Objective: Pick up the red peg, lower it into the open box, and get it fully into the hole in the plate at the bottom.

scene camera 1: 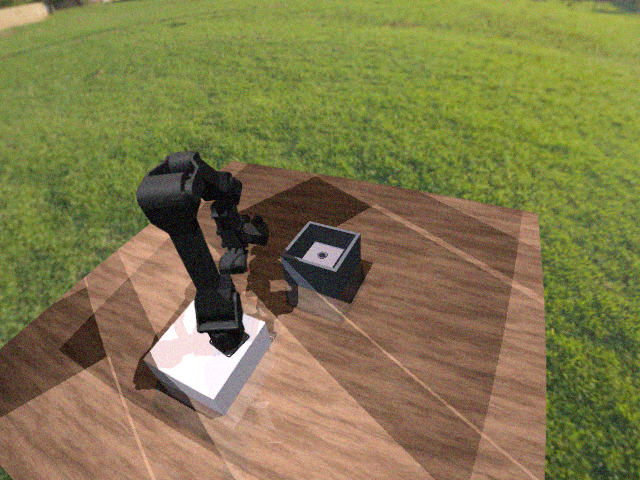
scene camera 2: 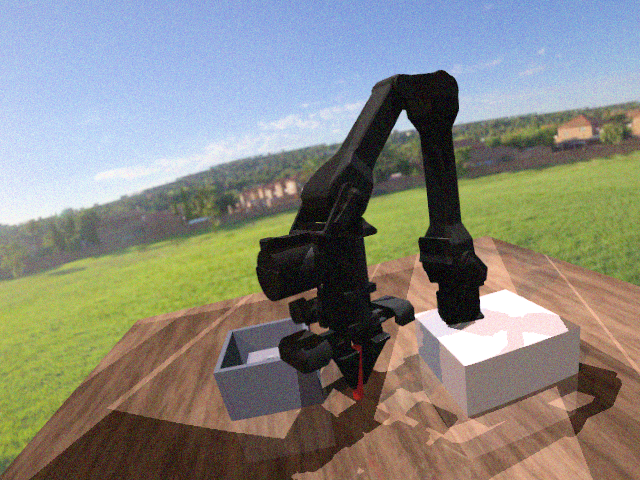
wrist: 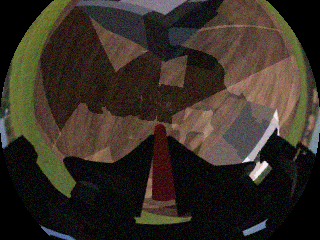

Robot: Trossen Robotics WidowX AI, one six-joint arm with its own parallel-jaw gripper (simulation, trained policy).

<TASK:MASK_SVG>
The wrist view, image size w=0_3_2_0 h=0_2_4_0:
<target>my gripper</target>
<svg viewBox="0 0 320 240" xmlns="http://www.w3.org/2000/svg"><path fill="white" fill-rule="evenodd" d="M3 149L9 176L33 219L41 227L71 236L75 240L267 240L283 224L299 201L297 195L291 199L295 192L299 168L291 157L284 155L284 152L272 161L272 169L267 177L264 177L260 184L255 184L249 176L256 167L253 161L213 165L200 156L197 157L196 153L185 148L179 140L168 136L177 216L191 215L191 220L179 224L136 224L135 217L141 215L147 192L155 135L149 135L143 143L132 149L132 152L113 163L84 160L77 156L64 157L65 168L76 181L75 187L69 193L72 195L71 199L49 183L43 169L36 163L39 155L24 133ZM265 221L265 228L261 231L244 236L245 229L255 227Z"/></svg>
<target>red peg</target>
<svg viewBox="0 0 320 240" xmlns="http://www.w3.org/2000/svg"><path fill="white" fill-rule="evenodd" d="M157 124L155 133L153 133L155 135L155 144L153 144L152 199L155 201L171 201L176 196L175 183L173 183L171 161L169 161L171 155L169 155L167 131L165 131L163 124Z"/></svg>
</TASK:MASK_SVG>
